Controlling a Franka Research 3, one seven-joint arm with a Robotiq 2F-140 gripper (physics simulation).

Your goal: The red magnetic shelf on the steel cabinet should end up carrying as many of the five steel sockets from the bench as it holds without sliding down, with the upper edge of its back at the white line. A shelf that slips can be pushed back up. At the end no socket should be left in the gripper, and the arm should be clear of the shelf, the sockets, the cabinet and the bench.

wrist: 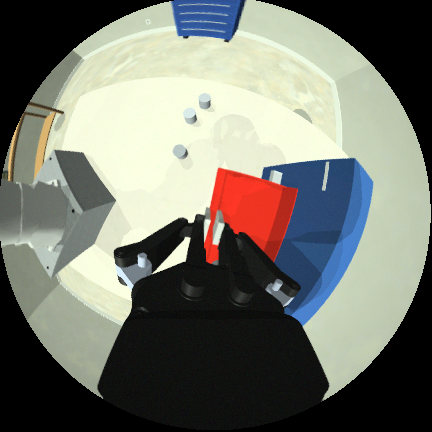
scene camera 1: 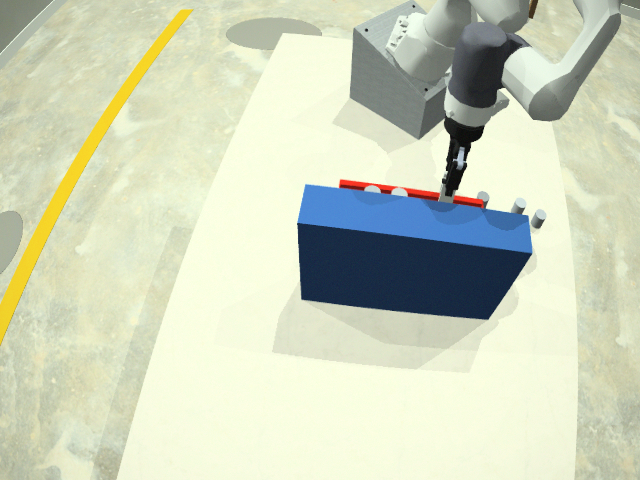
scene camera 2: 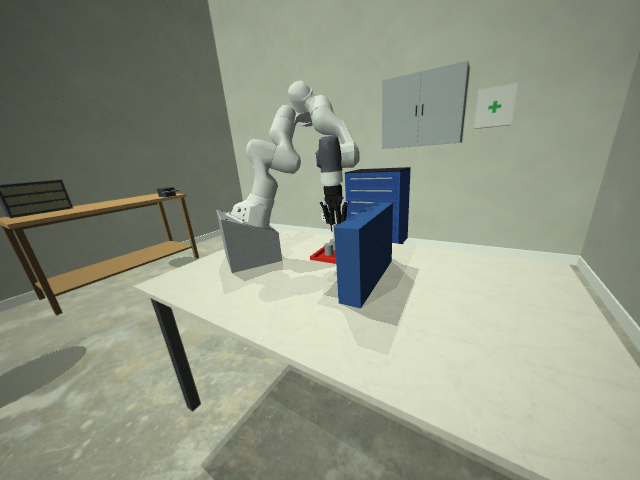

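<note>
The red shelf is on the face of the blue steel cabinet. In the wrist view its back's upper edge lies below the white line, with a gap. Two sockets stand on the shelf toward its far end; one socket shows on it in scene camera 2. Three sockets stand on the bench beyond the shelf's near end. My gripper points down, shut on the shelf's front lip.
The pale bench carries the cabinet and the grey robot base. The cabinet's top edge rises close beside my gripper. A blue drawer unit stands beyond the bench.
</note>
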